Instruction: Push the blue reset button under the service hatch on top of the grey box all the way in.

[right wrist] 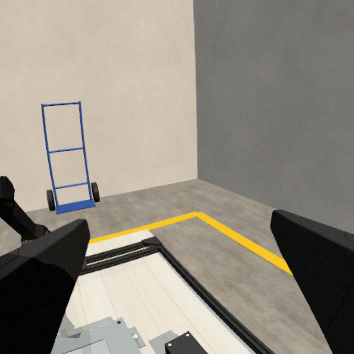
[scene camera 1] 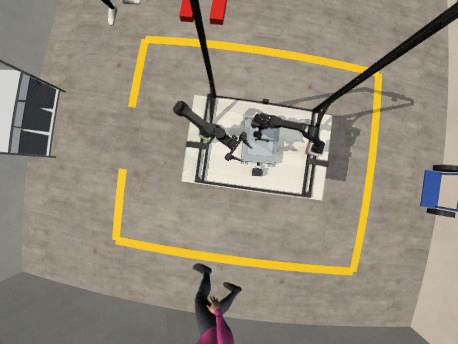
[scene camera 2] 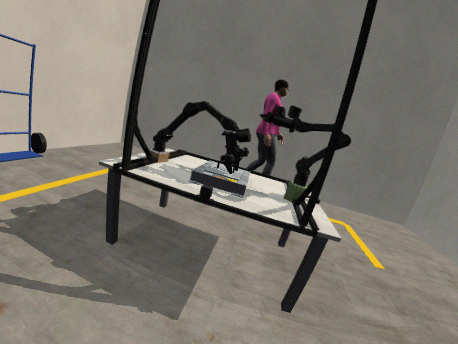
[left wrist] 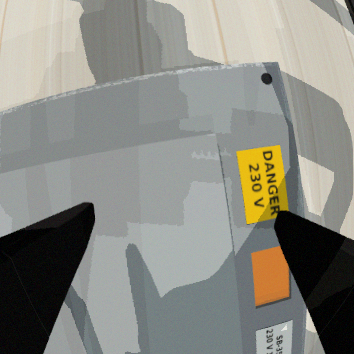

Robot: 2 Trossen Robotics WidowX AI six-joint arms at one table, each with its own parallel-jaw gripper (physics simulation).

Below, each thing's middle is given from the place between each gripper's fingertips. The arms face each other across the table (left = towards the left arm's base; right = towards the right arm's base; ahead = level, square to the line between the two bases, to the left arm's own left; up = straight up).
Labels:
The service hatch (left wrist: 159, 264) is 90 mm ahead of my left hand, 50 mm to the left of it and 10 mm below it.
The service hatch lies 170 mm behind my right hand, 120 mm to the left of it and 350 mm below it.

